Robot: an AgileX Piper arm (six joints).
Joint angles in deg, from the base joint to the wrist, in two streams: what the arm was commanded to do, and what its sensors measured. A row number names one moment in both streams.
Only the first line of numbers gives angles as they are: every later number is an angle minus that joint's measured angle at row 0.
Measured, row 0:
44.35 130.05 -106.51 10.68 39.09 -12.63
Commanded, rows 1 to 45:
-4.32 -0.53 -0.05 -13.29 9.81 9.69
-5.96 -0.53 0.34 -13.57 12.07 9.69
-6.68 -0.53 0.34 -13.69 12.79 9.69
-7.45 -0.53 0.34 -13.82 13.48 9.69
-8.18 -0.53 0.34 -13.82 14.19 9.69
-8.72 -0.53 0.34 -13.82 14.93 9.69
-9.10 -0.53 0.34 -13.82 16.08 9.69
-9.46 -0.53 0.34 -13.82 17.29 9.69
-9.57 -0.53 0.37 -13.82 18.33 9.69
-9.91 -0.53 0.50 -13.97 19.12 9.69
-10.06 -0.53 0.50 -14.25 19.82 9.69
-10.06 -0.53 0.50 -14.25 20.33 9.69
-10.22 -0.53 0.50 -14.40 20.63 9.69
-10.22 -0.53 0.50 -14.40 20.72 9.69
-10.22 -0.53 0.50 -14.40 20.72 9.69
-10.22 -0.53 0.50 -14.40 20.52 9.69
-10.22 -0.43 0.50 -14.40 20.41 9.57
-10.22 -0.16 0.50 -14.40 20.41 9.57
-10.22 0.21 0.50 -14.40 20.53 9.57
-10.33 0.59 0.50 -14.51 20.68 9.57
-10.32 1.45 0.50 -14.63 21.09 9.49
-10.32 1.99 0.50 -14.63 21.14 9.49
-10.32 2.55 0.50 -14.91 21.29 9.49
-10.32 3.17 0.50 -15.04 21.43 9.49
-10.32 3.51 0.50 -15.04 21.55 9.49
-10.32 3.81 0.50 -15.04 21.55 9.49
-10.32 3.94 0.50 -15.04 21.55 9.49
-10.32 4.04 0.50 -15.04 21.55 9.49
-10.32 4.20 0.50 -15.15 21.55 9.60
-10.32 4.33 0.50 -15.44 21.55 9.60
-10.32 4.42 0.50 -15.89 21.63 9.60
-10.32 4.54 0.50 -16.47 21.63 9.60
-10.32 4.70 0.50 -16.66 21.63 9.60
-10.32 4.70 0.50 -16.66 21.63 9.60
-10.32 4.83 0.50 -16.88 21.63 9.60
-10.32 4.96 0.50 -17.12 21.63 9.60
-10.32 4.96 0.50 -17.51 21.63 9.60
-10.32 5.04 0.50 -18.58 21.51 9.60
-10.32 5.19 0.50 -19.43 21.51 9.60
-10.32 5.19 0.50 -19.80 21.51 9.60
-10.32 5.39 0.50 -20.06 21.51 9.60
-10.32 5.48 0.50 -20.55 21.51 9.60
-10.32 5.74 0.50 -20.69 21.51 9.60
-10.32 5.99 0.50 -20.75 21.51 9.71
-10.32 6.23 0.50 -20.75 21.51 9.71
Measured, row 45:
-9.86 5.25 0.24 -19.66 21.28 9.64
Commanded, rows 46 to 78:
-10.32 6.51 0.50 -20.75 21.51 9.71
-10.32 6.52 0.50 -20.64 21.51 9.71
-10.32 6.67 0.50 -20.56 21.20 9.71
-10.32 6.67 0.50 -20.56 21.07 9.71
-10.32 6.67 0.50 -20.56 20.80 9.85
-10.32 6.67 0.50 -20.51 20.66 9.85
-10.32 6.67 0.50 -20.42 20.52 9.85
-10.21 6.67 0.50 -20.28 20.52 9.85
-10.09 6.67 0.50 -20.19 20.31 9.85
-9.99 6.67 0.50 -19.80 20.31 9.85
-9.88 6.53 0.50 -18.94 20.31 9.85
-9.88 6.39 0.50 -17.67 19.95 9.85
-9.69 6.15 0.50 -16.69 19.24 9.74
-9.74 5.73 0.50 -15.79 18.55 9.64
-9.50 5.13 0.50 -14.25 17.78 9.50
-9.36 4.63 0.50 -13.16 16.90 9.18
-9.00 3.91 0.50 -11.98 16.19 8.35
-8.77 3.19 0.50 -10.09 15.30 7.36
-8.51 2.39 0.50 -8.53 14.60 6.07
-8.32 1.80 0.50 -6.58 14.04 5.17
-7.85 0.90 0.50 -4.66 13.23 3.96
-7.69 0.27 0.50 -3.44 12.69 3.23
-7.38 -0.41 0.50 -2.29 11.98 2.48
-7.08 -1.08 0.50 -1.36 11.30 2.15
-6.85 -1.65 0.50 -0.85 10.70 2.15
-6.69 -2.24 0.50 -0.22 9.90 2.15
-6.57 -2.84 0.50 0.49 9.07 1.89
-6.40 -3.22 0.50 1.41 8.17 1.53
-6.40 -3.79 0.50 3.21 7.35 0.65
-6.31 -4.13 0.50 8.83 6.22 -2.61
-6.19 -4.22 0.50 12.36 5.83 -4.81
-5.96 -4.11 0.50 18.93 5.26 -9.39
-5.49 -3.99 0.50 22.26 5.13 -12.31
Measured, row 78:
-6.34 -3.58 0.31 10.97 6.67 -3.73
